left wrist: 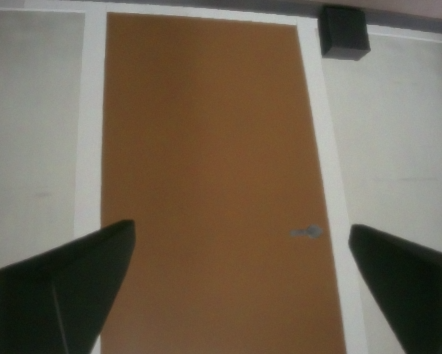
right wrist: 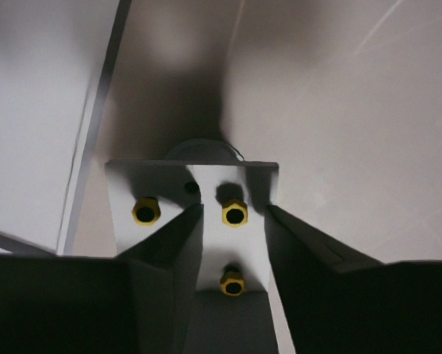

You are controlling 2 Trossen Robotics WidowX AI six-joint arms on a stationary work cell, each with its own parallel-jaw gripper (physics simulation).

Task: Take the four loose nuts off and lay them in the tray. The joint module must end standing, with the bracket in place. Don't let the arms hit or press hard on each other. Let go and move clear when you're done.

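Places are measured from the left arm's base along level axes (x right, y back, z down), in millimetres.
Where they show: left gripper, fingertip midpoint: [left wrist: 243, 232]; right gripper, fingertip midpoint: [right wrist: 234, 214].
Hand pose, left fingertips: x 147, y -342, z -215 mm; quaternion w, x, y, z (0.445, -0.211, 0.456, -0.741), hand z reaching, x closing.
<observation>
After its pixels a point has its place.
In the right wrist view a pale bracket plate [right wrist: 220, 250] @(x -170, y -461, z -29 mm) carries three yellow hex nuts: one at the left [right wrist: 150, 202] @(x -170, y -499, z -37 mm), one in the upper right part [right wrist: 234, 203] @(x -147, y -477, z -38 mm) and one lower down [right wrist: 232, 276] @(x -172, y -452, z -37 mm). A fourth nut does not show; the left finger covers part of the plate. A grey rounded part [right wrist: 202, 150] @(x -154, y -493, z 17 mm), seemingly the joint module, shows behind the plate's top edge. My right gripper [right wrist: 234, 214] @(x -152, y -471, z -33 mm) is partly open and empty; the upper right nut shows between its fingertips, ungripped. My left gripper [left wrist: 243, 232] @(x 147, y -342, z -215 mm) is wide open and empty, facing a door. The tray cannot be made out.
A dark block [right wrist: 225, 320] @(x -186, y -442, z -46 mm) is below the plate in the right wrist view. A pale panel [right wrist: 40, 125] @(x -219, y -573, z 33 mm) with a raised dark edge runs along the left. The left wrist view shows a brown door [left wrist: 210, 150] and a black box [left wrist: 344, 32] @(x 195, y -547, z 0 mm) on the wall.
</observation>
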